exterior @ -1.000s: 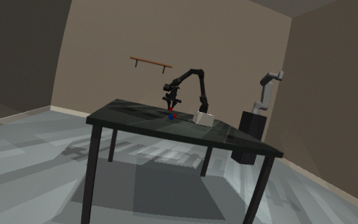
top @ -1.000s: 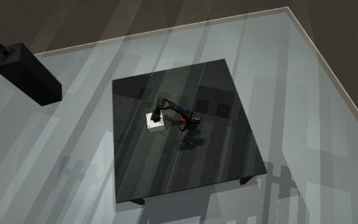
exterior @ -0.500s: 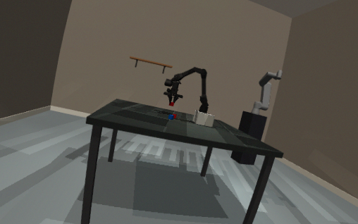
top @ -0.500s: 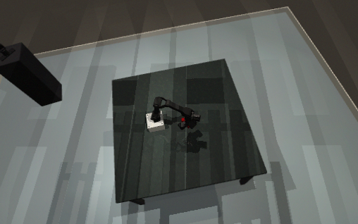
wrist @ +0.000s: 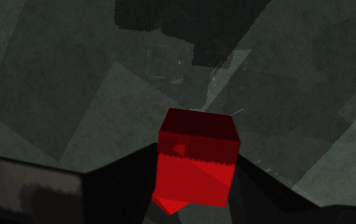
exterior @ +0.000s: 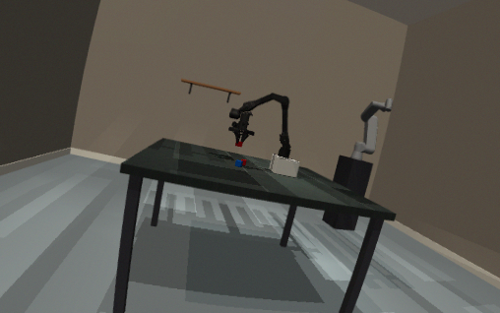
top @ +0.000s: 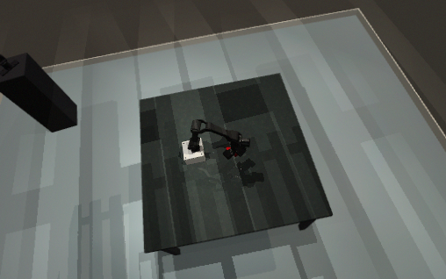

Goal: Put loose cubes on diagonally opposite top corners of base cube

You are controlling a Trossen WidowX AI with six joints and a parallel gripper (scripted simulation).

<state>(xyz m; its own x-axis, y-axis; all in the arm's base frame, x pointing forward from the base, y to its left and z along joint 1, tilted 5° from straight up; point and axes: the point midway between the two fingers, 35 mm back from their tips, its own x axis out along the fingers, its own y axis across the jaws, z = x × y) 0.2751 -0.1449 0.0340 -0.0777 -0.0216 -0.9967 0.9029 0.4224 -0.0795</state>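
Right now my gripper tip is 200 mm to the right of the blue cube, 100 mm above it and 30 mm short of it.
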